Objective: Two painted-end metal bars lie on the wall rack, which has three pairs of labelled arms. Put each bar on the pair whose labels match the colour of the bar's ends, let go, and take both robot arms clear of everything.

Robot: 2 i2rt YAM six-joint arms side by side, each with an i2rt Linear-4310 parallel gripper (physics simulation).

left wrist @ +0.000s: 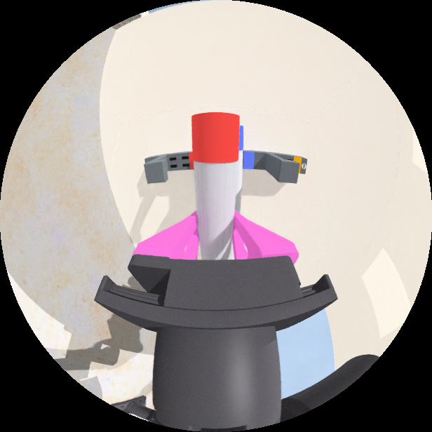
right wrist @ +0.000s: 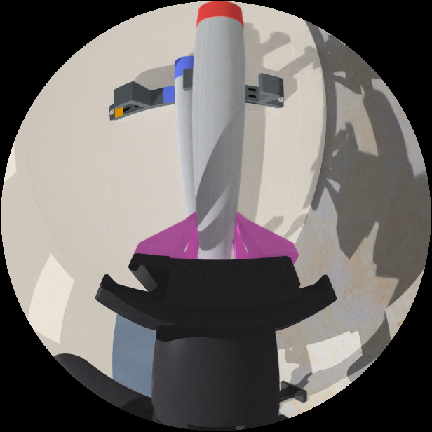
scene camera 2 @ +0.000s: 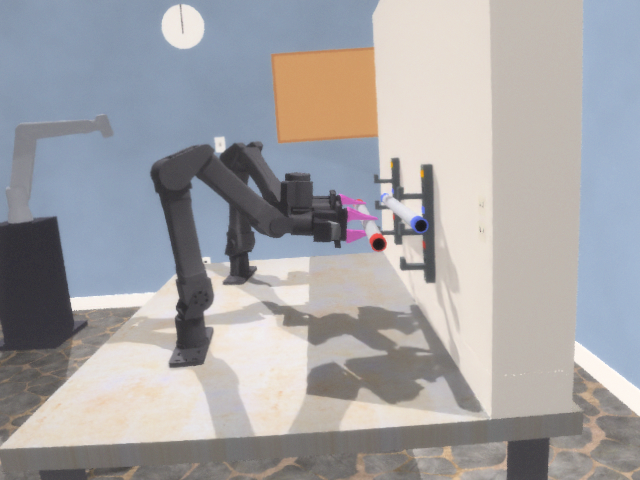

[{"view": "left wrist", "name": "my left gripper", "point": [215, 215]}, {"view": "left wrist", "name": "red-ended bar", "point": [214, 135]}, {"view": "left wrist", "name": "wall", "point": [293, 96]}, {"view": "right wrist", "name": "my right gripper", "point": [215, 215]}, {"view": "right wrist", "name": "blue-ended bar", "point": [183, 99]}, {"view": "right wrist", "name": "wall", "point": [103, 185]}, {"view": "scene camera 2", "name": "my right gripper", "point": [377, 225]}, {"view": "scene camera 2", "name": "wall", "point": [498, 98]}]
